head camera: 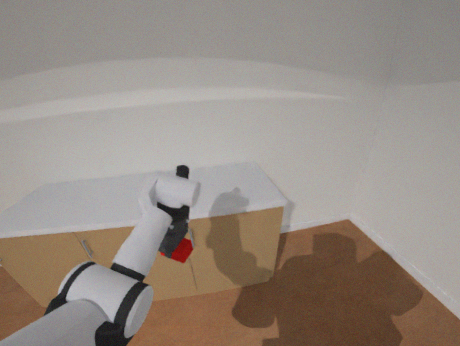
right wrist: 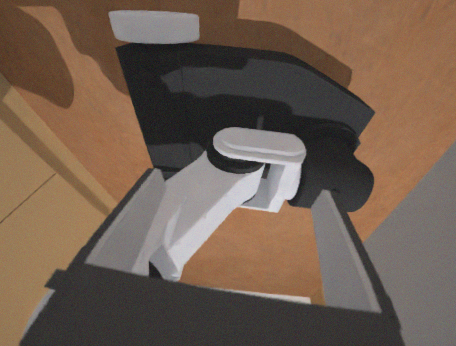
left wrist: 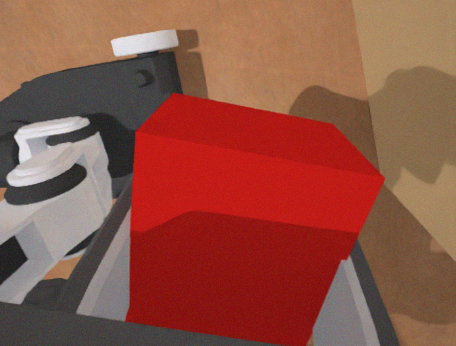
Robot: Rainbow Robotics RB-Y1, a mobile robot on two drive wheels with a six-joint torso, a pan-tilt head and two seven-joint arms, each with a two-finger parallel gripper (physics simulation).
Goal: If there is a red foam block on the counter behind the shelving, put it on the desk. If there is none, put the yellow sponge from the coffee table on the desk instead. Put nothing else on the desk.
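Frame: origin at the robot's base, x up, y ahead, z left, level; millimetres.
Seen in the pictures: left gripper, fingertip midpoint: (head camera: 173,249) (left wrist: 236,199); right gripper, fingertip midpoint: (right wrist: 237,188) (left wrist: 61,269).
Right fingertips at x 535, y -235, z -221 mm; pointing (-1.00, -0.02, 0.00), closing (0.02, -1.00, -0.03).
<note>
A point is followed by its place in that frame.
The red foam block (head camera: 181,250) @[z 166, x 1042, y 244 mm] (left wrist: 240,190) @[z 230, x 1042, y 282 mm] is held between the fingers of my left gripper (head camera: 175,246) @[z 208, x 1008, y 278 mm] (left wrist: 236,199) @[z 208, x 1008, y 278 mm], which is shut on it. In the head camera the block shows in front of the wooden doors of the counter (head camera: 240,185) @[z -40, x 911, y 884 mm], in the air. In the left wrist view there is floor beyond the block and a strip of the counter's wood front at the right. My right gripper (right wrist: 237,188) @[z -221, x 535, y -235 mm] is open, with nothing between its fingers. The desk, the shelving, the coffee table and the yellow sponge do not show.
My dark wheeled base (left wrist: 100,85) @[z 169, x 169, y -150 mm] (right wrist: 200,100) @[z -121, x 169, y -116 mm] stands on the brown wood floor (head camera: 190,320) @[z 346, x 1, y 460 mm]. A wood panel (right wrist: 30,200) @[z 308, x 308, y 603 mm] is at the left of the right wrist view, and a grey surface (right wrist: 430,260) @[z 385, x 277, y -1107 mm] is at its right. White walls (head camera: 200,130) @[z 251, x 1213, y 1216 mm] rise behind and to the right of the counter.
</note>
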